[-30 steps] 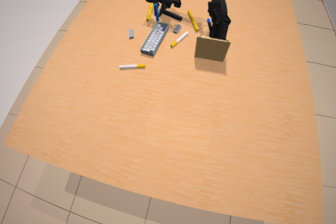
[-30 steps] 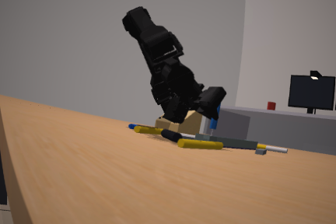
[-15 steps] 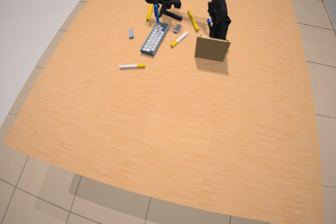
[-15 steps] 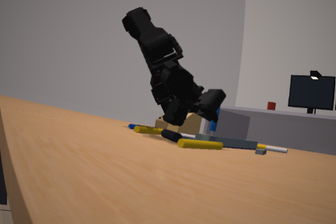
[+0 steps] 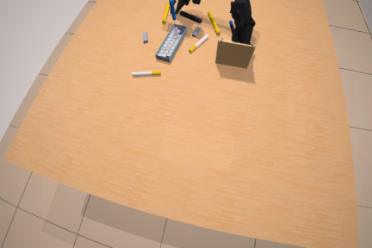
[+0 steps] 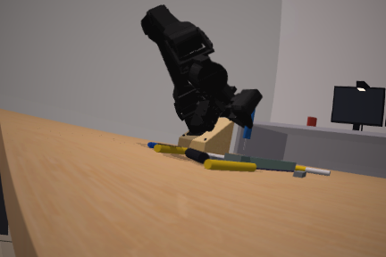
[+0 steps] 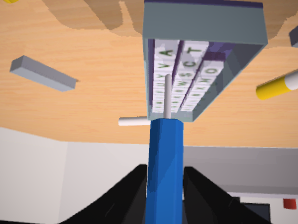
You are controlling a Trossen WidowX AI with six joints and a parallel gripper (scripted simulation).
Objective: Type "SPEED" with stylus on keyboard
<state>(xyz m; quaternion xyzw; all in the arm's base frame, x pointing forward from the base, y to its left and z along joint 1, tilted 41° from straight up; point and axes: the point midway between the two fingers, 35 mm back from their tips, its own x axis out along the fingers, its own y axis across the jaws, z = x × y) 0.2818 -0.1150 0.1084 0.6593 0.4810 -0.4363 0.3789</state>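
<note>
Now: the grey block 100 mm behind my gripper tip, 90 mm below it and 10 mm to the left of it. Round my gripper tip: stylus (10 mm below); dark cylinder (90 mm to the right, 80 mm below, 60 mm behind).
</note>
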